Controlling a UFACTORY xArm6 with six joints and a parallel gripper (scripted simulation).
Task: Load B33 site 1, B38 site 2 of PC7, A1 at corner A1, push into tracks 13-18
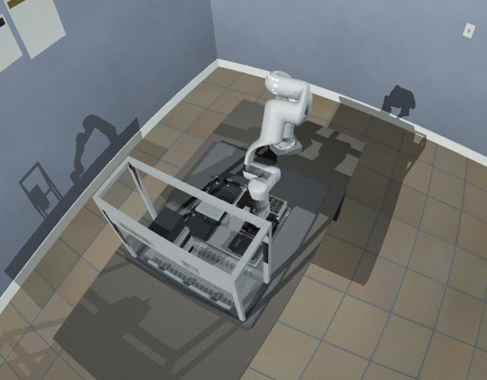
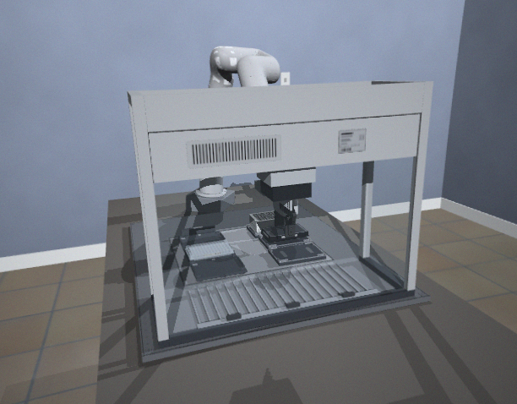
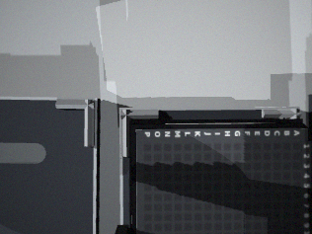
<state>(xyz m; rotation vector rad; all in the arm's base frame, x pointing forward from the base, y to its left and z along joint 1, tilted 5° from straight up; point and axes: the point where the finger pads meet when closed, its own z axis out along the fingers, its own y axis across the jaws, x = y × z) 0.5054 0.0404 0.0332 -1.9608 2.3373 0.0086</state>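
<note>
The plate carrier PC7 is 3 cm behind my hand, 24 cm to the right of it and 3 cm below it. Round my hand: frame post: 33 cm ahead, 48 cm to the right, 20 cm above; then dark 384-well plate B33: 1 cm below; then nest S3: 11 cm ahead, 3 cm to the right, 4 cm below.
</note>
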